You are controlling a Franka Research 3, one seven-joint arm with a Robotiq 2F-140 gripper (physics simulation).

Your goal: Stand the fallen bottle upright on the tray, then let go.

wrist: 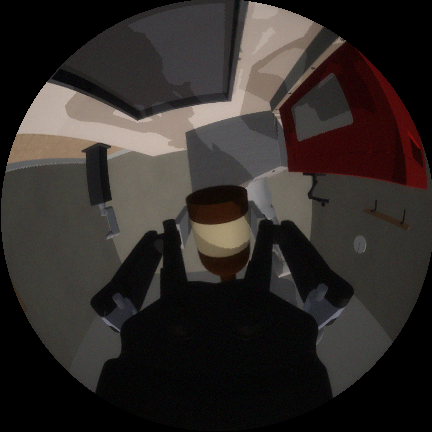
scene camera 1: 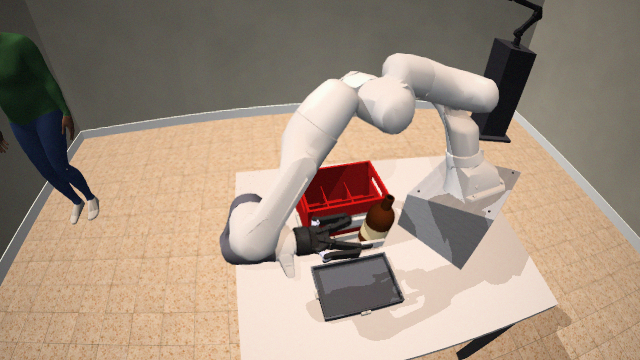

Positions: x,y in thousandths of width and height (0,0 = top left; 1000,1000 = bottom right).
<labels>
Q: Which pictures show the gripper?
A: The wrist view and scene camera 1: all of them.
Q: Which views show the brown bottle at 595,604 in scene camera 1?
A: The wrist view and scene camera 1: all of them.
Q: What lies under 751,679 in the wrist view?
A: The gripper.
</labels>
